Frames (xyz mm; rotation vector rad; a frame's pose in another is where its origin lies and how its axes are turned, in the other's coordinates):
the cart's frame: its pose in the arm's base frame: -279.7 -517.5 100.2 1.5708 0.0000 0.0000
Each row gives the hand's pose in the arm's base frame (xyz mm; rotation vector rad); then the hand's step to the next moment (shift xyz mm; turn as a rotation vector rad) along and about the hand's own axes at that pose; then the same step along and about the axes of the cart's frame.
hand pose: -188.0 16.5 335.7 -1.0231 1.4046 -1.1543
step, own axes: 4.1 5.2 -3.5 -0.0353 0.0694 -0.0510
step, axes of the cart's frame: -4.1 -5.7 2.6 -0.0466 -0.0600 -0.0538
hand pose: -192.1 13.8 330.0 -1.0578 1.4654 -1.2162
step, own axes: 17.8 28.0 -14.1 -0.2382 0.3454 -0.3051
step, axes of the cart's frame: -18.9 -28.8 10.7 -0.2696 -0.2866 -0.3381
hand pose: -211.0 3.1 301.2 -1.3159 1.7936 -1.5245
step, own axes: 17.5 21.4 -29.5 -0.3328 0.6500 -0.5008
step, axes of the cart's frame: -39.8 -6.9 1.5 -0.4998 -0.5333 -0.4999
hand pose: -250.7 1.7 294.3 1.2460 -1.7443 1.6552
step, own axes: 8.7 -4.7 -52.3 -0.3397 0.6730 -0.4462
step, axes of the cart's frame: -14.4 19.8 -47.2 -0.5006 -0.5624 -0.4478
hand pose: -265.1 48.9 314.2 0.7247 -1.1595 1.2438
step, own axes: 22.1 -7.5 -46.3 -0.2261 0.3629 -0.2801
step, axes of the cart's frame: 17.8 7.9 -48.0 -0.2560 -0.3555 -0.2633
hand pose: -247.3 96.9 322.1 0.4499 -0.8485 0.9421
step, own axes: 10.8 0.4 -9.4 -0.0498 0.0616 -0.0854
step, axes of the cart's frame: 7.1 2.9 -12.1 -0.0306 -0.0923 -0.0641
